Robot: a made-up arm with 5 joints. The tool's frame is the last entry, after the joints.
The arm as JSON. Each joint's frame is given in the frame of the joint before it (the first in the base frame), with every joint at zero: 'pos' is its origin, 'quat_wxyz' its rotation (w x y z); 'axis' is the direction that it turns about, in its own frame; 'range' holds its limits. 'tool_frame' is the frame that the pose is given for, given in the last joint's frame.
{
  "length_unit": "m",
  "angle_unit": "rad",
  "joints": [
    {
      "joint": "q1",
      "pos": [
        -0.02,
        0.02,
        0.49
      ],
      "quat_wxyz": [
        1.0,
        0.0,
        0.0,
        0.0
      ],
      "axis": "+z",
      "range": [
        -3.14,
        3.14
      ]
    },
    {
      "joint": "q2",
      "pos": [
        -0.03,
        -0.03,
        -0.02
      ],
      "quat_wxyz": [
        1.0,
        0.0,
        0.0,
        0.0
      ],
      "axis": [
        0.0,
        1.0,
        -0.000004
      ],
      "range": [
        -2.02,
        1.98
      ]
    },
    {
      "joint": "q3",
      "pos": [
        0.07,
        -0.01,
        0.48
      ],
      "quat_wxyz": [
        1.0,
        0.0,
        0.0,
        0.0
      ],
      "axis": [
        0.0,
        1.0,
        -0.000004
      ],
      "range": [
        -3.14,
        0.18
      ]
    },
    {
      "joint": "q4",
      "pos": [
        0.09,
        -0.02,
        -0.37
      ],
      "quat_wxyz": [
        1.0,
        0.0,
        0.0,
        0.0
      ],
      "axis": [
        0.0,
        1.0,
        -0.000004
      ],
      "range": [
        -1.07,
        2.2
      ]
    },
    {
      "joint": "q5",
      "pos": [
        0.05,
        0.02,
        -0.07
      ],
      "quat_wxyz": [
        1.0,
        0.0,
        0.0,
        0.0
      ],
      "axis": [
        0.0,
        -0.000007,
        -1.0
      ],
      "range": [
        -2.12,
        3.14
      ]
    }
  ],
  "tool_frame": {
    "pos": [
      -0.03,
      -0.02,
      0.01
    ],
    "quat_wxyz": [
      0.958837,
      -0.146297,
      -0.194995,
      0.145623
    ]
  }
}
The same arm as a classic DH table. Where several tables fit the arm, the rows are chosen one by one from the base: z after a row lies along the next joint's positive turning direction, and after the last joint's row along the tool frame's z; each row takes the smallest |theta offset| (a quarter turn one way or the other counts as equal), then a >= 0, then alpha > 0; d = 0 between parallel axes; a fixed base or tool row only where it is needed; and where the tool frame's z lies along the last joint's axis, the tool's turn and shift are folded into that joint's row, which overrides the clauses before.
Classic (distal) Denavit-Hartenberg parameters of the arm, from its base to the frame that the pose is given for. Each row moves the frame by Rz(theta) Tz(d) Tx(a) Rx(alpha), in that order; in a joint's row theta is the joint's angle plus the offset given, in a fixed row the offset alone. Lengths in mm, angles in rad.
base (fixed): a -28.3  alpha 0  d 0  theta_offset -0.7854
q1: a -30  alpha -1.5708  d 470  theta_offset 0.7854
q2: a 485.1  alpha 0  d 0  theta_offset -1.426
q3: a -380.8  alpha 0  d 0  theta_offset -0.3834
q4: a -50  alpha 1.5708  d -40  theta_offset -1.3322
q5: a 31.8  alpha -2.6491  d 91.6  theta_offset -1.0779
tool (fixed): a 0  alpha 0  d 35.9  theta_offset 2.3652
Joint limits (rad, base to tool): -3.14..3.14 -2.02..1.98 -3.14..0.18 -1.07..2.2 -2.12..3.14

